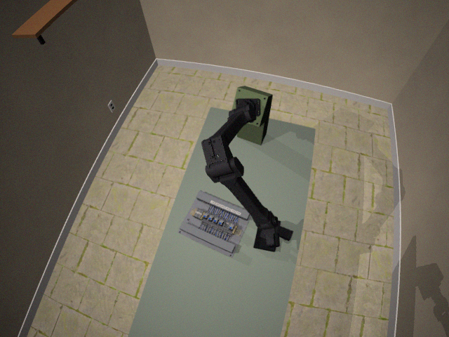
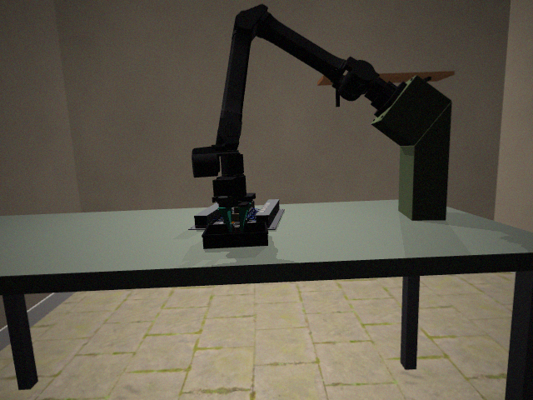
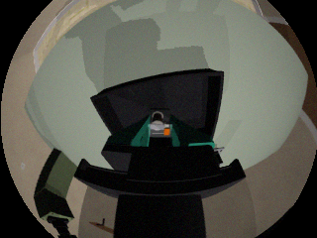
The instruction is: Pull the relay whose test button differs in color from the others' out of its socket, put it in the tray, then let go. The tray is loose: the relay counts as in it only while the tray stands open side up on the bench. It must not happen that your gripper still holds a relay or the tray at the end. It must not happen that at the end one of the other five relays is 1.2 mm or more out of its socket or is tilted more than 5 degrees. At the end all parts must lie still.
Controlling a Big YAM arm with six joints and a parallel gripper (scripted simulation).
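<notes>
My hand is 10 mm above the black tray. The rest, counted from my hand: grey socket panel: 80 mm behind, 270 mm to the right, 30 mm below.
</notes>
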